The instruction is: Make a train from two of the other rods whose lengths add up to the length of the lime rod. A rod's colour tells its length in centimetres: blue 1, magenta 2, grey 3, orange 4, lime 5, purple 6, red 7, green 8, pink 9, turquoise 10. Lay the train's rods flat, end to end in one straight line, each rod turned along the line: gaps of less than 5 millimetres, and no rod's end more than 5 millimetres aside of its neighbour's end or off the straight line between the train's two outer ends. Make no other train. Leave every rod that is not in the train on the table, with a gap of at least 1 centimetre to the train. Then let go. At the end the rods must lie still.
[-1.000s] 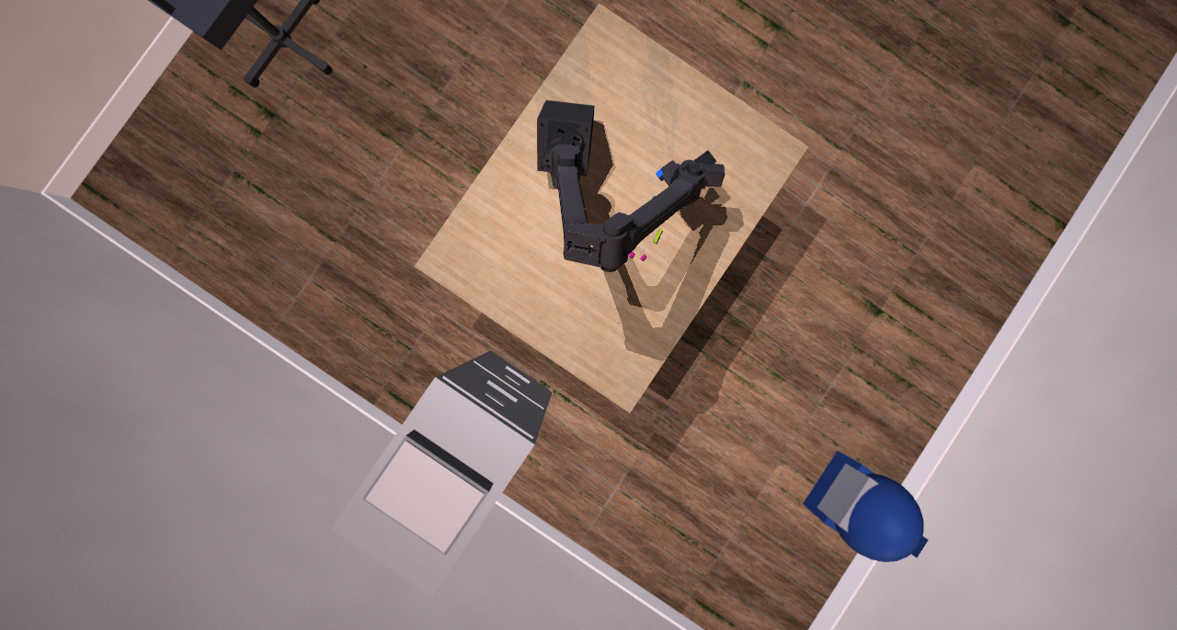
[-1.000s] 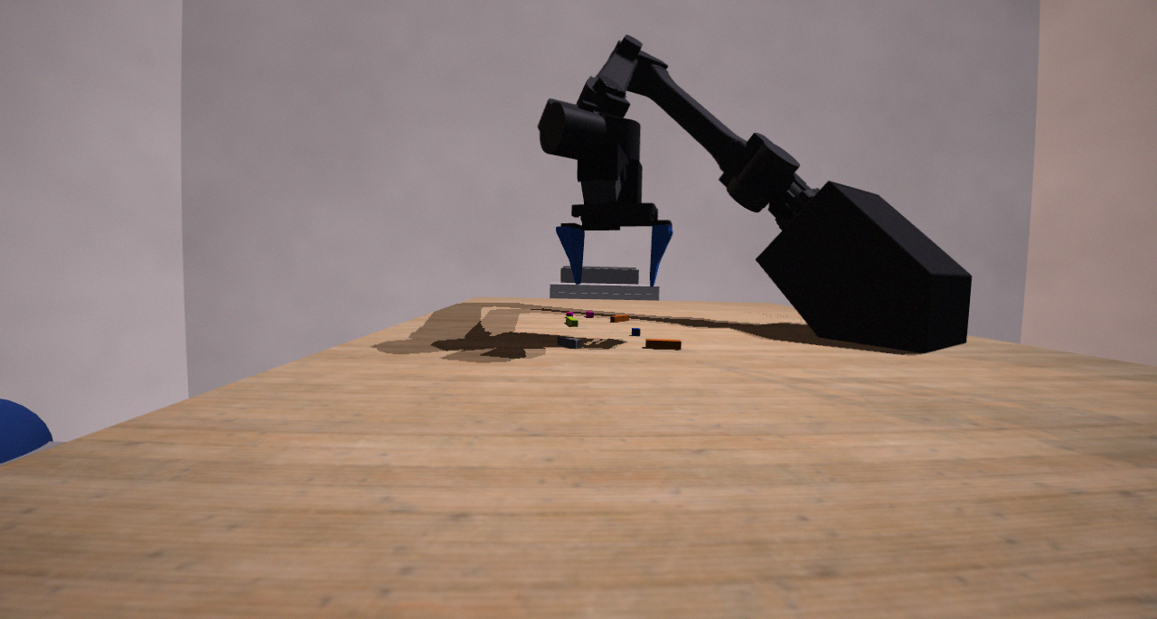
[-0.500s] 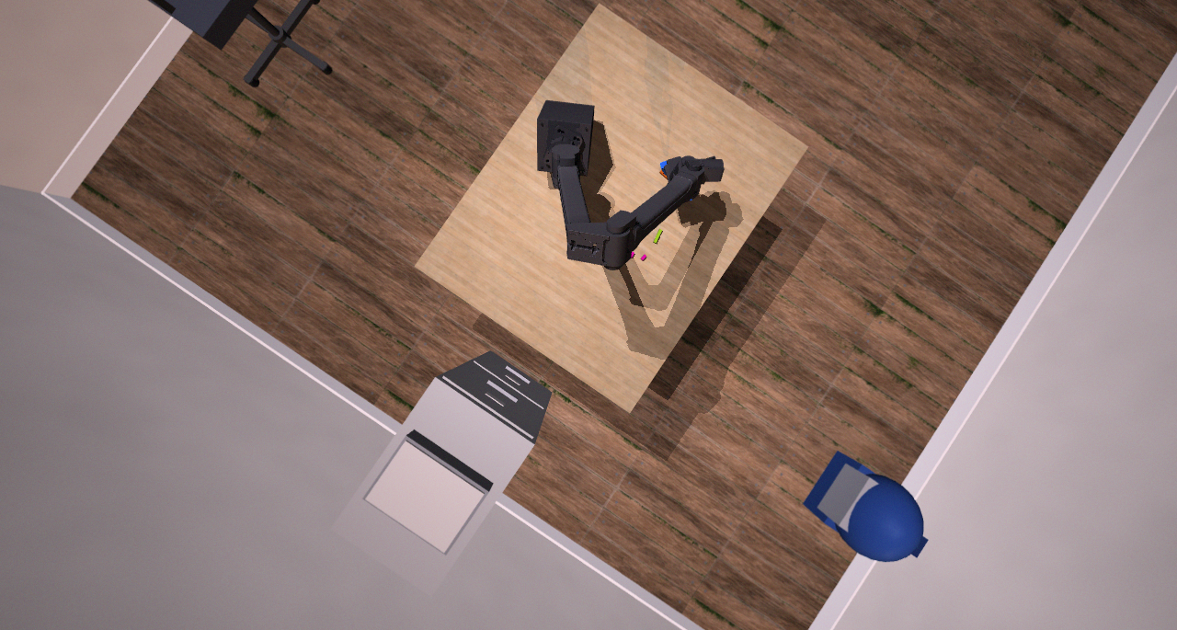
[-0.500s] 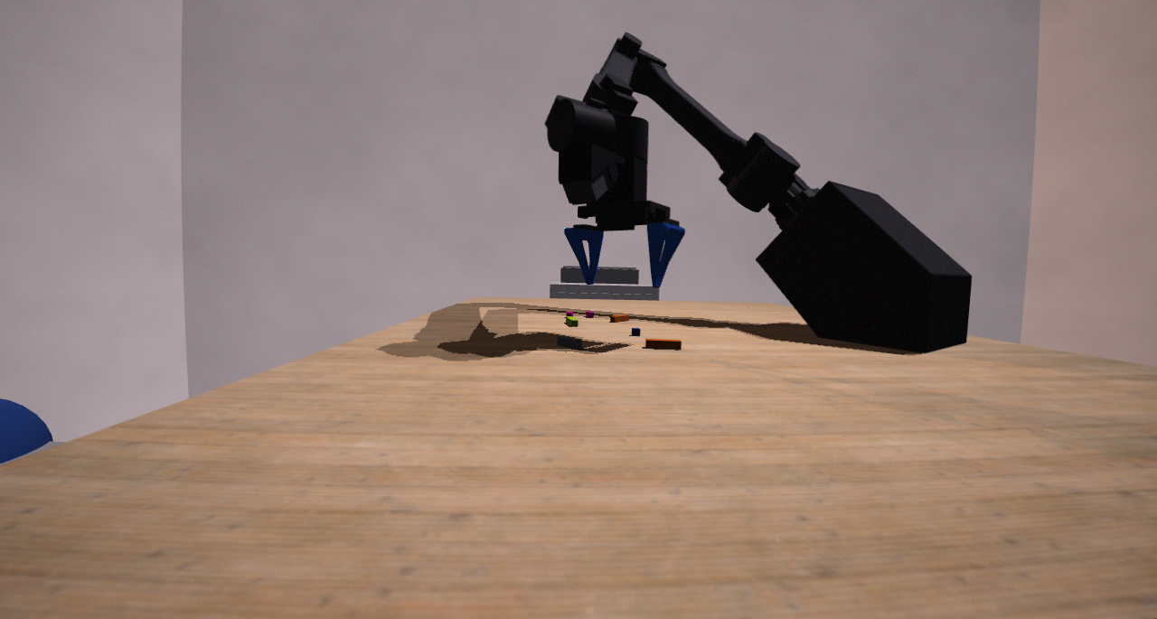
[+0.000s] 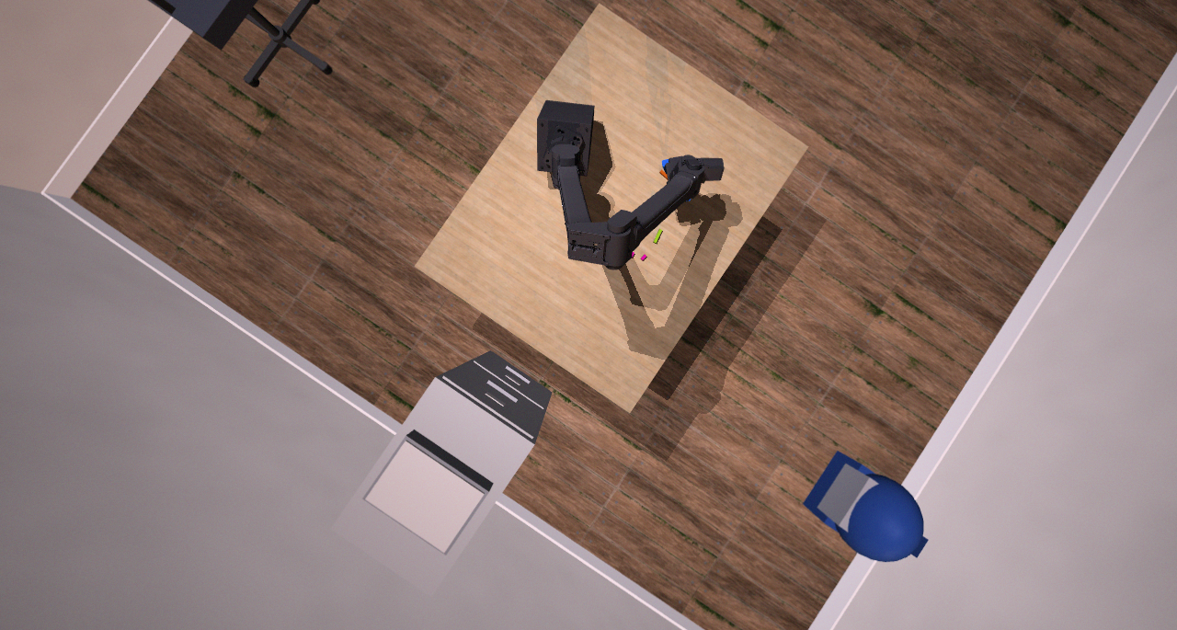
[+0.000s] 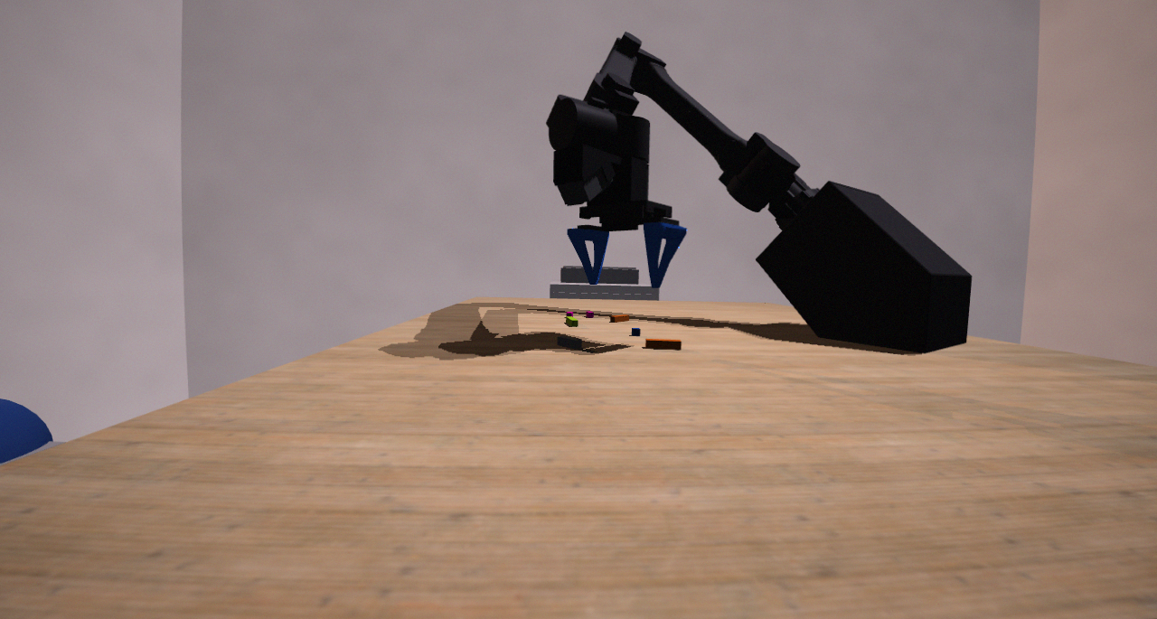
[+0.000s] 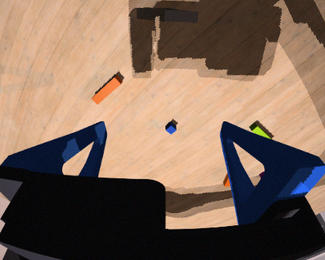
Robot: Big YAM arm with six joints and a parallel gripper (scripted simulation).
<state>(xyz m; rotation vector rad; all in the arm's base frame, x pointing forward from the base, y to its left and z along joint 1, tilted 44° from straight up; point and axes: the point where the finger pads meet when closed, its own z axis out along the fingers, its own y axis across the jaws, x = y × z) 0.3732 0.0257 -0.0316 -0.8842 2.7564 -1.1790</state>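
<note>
The blue rod is 70 mm below my hand, 40 mm behind it and 30 mm to the right of it. The rest, counted from my hand: grey rod 80 mm ahead, 70 mm below, 30 mm to the left; lime rod 150 mm to the right, 70 mm below, 20 mm ahead.
</note>
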